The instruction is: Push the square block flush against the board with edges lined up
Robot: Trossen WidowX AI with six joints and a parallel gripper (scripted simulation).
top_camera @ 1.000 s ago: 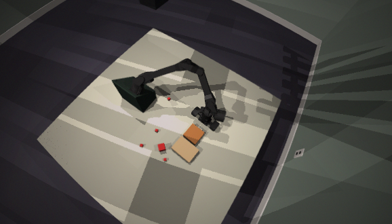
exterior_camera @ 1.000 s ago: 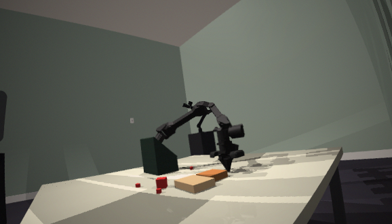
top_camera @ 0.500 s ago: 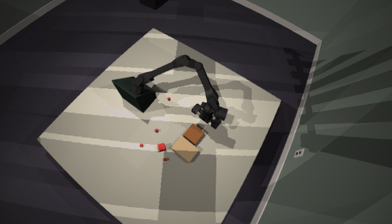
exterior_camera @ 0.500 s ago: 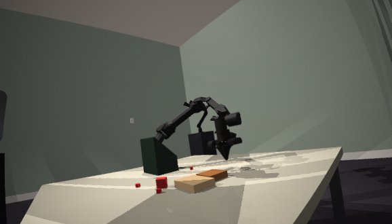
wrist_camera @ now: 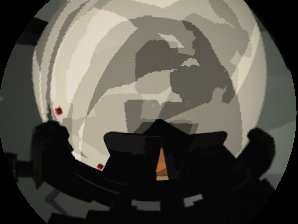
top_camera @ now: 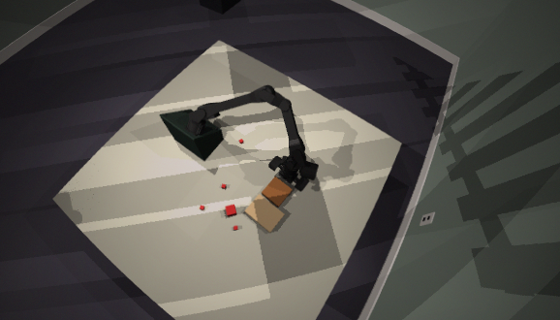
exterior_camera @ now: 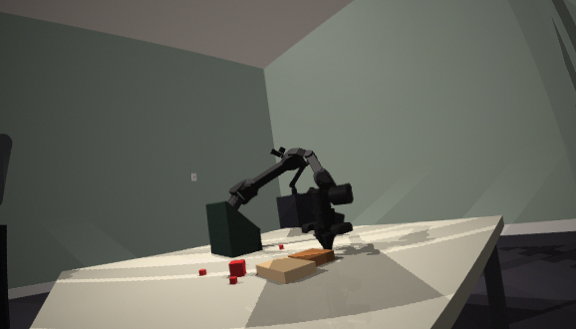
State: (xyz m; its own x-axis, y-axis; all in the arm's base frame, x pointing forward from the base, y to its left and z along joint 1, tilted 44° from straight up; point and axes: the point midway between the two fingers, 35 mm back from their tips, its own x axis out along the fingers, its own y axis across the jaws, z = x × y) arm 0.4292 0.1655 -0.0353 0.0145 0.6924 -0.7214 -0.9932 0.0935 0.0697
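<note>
Right now my gripper tip is 80 mm to the left of the square block and 10 mm below it. Also, from my gripper tip: red cube (130 mm behind, 260 mm to the right, 20 mm above); board (190 mm to the right, 10 mm above).
</note>
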